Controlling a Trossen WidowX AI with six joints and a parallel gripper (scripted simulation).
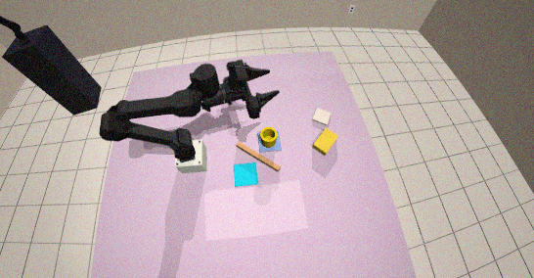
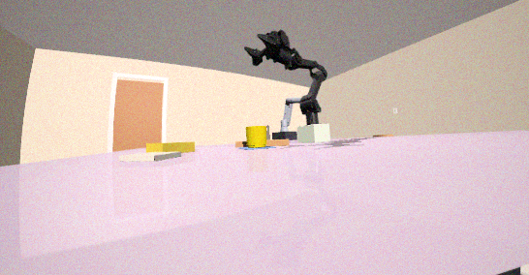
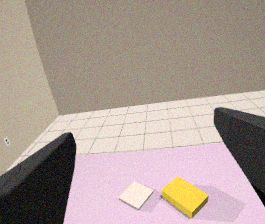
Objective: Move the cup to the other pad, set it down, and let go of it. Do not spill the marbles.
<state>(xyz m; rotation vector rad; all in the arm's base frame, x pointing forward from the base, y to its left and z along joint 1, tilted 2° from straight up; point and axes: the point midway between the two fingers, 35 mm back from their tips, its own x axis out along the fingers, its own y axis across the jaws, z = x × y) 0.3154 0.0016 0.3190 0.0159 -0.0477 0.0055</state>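
The yellow cup is 360 mm below my gripper tip and 20 mm behind it. Round my gripper tip: green marble (380 mm below, 10 mm to the right); then wooden stick (390 mm below, 80 mm behind, 60 mm to the right); then pale blue pad (400 mm below, 10 mm behind).
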